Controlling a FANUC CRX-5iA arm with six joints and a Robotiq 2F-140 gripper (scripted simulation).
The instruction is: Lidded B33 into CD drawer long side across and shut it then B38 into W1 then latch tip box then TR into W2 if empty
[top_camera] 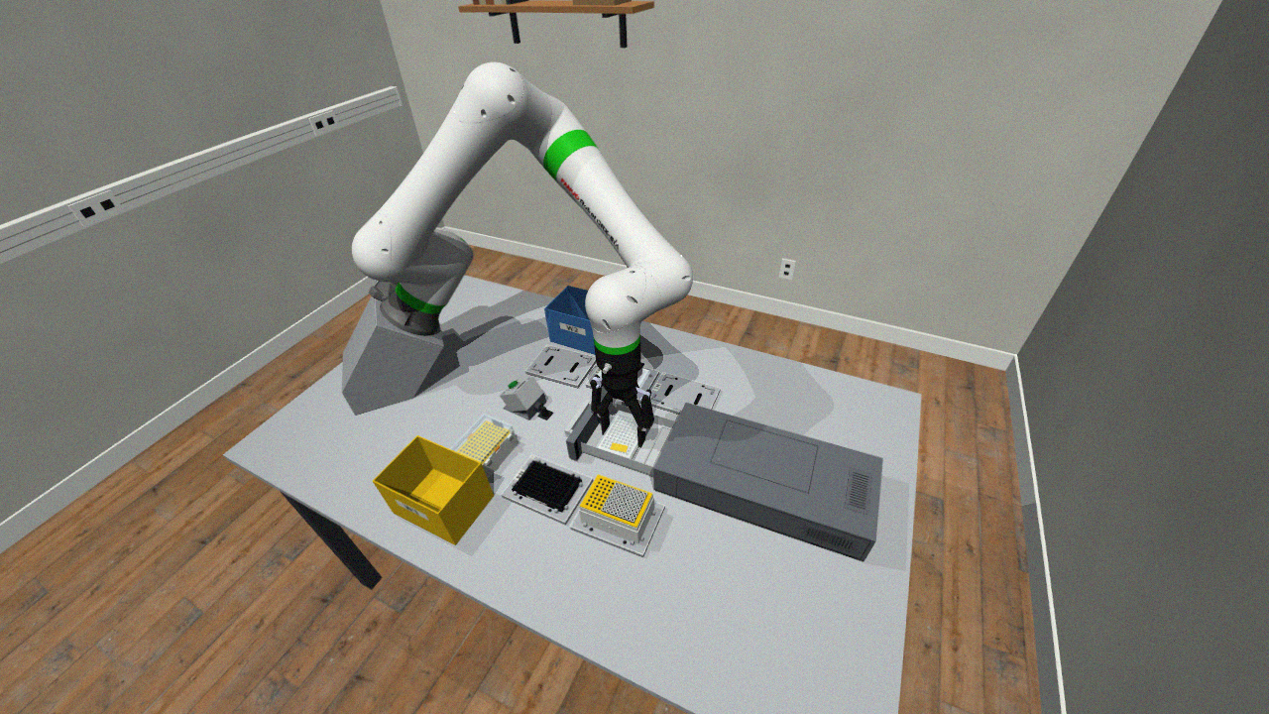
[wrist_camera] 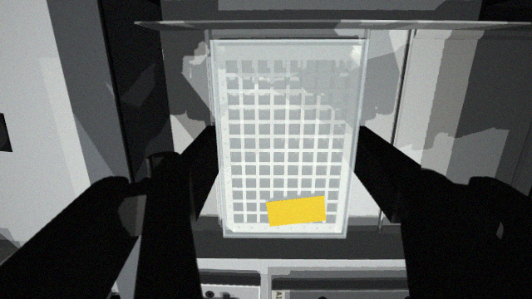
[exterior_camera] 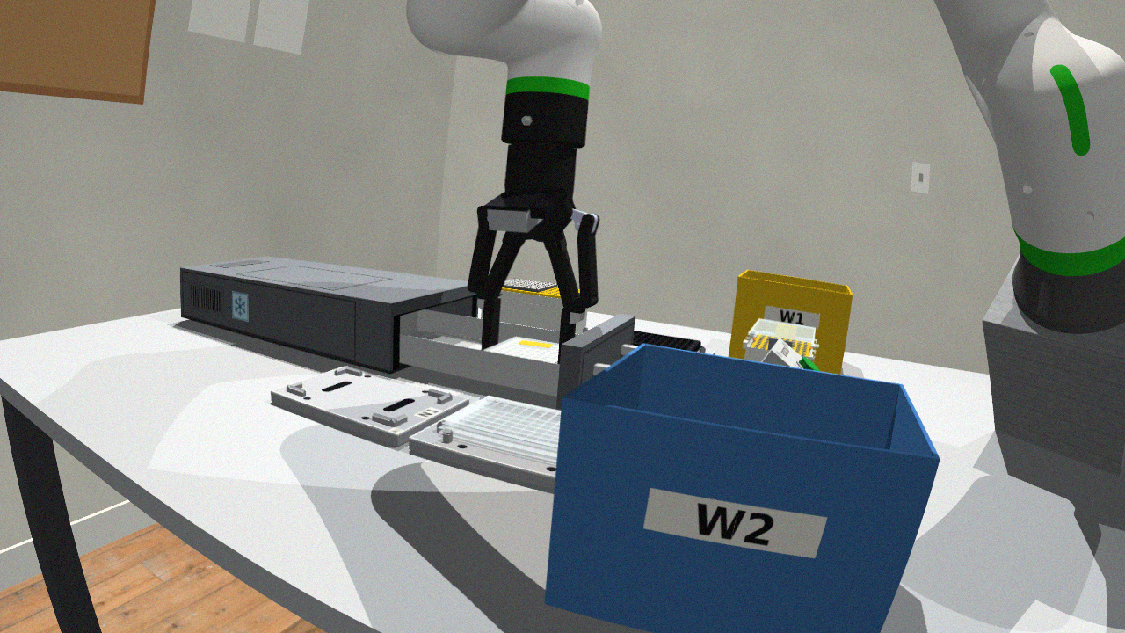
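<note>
Now: hand 2 cm above the clear plate lid. Round my hand: cooler drawer: 4 cm ahead, 1 cm to the left, 1 cm below; then white assay plate: 2 cm below; then grey cooler CD: 18 cm ahead, 5 cm to the left.
</note>
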